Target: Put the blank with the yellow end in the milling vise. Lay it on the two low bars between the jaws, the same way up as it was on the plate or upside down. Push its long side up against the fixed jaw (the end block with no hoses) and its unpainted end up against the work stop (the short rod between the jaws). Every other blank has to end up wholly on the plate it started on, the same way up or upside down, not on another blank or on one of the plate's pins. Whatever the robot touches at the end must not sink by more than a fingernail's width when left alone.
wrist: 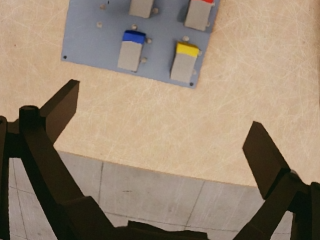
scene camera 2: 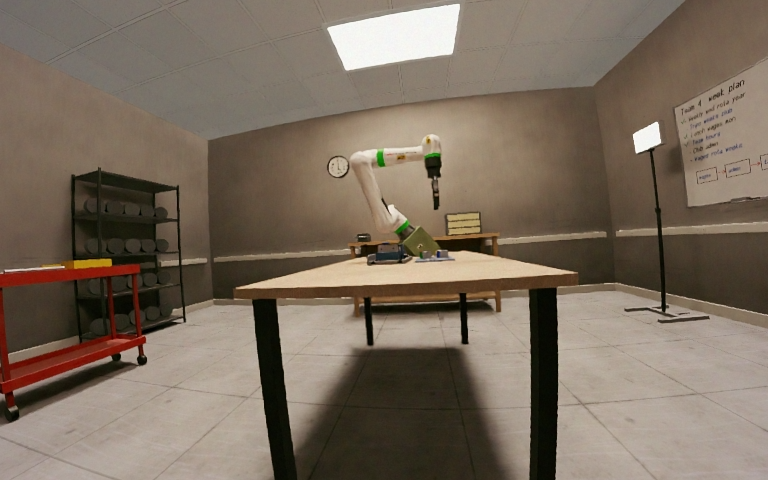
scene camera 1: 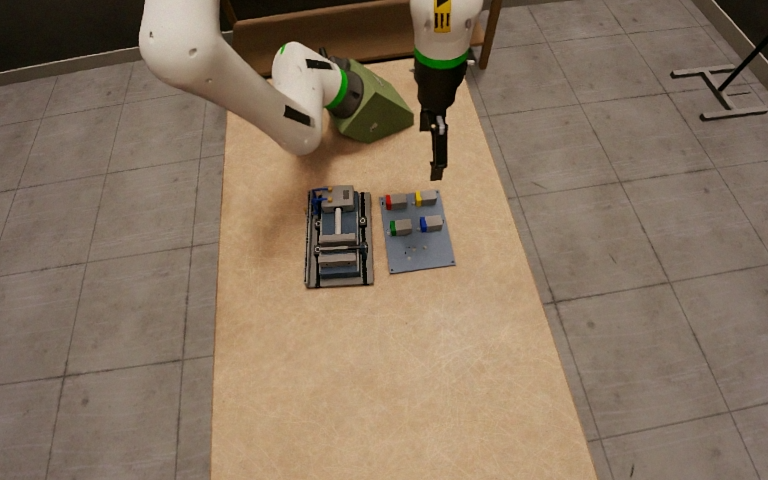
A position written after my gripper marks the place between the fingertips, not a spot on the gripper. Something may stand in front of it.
I see my gripper (scene camera 1: 430, 153) and a blue-grey plate (scene camera 1: 438, 253).
My gripper shows as well in the wrist view (wrist: 165, 116).
